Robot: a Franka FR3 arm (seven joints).
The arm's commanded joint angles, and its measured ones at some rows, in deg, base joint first. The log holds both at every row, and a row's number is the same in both.
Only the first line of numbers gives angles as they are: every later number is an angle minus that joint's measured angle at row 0.
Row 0, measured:
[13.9, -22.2, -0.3, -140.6, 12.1, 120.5, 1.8]
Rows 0 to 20, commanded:
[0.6, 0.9, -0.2, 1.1, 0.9, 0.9, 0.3]
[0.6, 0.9, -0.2, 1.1, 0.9, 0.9, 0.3]
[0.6, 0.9, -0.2, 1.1, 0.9, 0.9, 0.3]
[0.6, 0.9, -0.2, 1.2, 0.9, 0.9, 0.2]
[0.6, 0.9, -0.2, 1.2, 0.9, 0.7, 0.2]
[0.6, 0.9, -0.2, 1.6, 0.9, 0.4, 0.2]
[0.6, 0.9, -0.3, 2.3, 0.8, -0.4, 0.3]
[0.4, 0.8, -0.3, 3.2, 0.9, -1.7, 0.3]
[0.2, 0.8, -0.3, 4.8, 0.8, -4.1, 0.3]
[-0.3, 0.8, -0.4, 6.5, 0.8, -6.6, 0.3]
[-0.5, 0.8, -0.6, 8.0, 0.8, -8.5, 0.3]
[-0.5, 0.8, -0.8, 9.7, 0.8, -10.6, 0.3]
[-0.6, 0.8, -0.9, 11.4, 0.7, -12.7, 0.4]
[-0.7, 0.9, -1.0, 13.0, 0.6, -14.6, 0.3]
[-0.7, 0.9, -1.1, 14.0, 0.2, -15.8, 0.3]
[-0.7, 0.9, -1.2, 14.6, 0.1, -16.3, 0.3]
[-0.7, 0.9, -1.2, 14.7, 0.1, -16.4, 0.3]
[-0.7, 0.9, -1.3, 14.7, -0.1, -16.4, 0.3]
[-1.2, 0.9, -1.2, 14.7, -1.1, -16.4, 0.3]
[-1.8, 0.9, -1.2, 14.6, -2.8, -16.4, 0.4]
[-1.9, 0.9, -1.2, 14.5, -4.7, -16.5, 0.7]
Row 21, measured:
[-0.4, 0.3, -1.4, 13.6, -1.0, -15.1, 0.1]
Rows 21 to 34, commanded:
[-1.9, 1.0, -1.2, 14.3, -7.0, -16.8, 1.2]
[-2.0, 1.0, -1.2, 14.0, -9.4, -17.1, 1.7]
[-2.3, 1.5, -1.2, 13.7, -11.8, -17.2, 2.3]
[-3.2, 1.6, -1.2, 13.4, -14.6, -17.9, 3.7]
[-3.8, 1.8, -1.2, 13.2, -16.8, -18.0, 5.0]
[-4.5, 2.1, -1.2, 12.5, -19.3, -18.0, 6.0]
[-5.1, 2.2, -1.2, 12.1, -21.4, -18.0, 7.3]
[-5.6, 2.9, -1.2, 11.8, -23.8, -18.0, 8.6]
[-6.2, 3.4, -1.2, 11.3, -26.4, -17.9, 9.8]
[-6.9, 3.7, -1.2, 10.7, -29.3, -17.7, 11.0]
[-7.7, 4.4, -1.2, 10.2, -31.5, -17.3, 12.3]
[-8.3, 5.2, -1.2, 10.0, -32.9, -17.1, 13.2]
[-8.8, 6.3, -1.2, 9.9, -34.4, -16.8, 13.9]
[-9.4, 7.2, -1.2, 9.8, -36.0, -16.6, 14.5]
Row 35, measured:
[-7.5, 4.9, -1.7, 10.5, -31.6, -17.5, 11.6]
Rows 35 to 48, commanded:
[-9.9, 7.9, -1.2, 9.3, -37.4, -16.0, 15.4]
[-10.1, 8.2, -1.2, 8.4, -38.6, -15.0, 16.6]
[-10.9, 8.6, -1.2, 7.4, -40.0, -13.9, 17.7]
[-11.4, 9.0, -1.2, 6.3, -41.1, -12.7, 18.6]
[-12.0, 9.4, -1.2, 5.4, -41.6, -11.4, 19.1]
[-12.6, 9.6, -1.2, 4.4, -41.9, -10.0, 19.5]
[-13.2, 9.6, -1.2, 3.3, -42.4, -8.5, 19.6]
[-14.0, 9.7, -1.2, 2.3, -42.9, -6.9, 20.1]
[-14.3, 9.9, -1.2, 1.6, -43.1, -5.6, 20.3]
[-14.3, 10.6, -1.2, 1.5, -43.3, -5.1, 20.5]
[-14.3, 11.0, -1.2, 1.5, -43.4, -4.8, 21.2]
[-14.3, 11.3, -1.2, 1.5, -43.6, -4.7, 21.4]
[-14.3, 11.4, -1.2, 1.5, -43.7, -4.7, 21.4]
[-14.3, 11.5, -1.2, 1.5, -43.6, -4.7, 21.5]
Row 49, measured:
[-13.6, 11.3, -1.8, 2.2, -42.4, -6.2, 19.9]
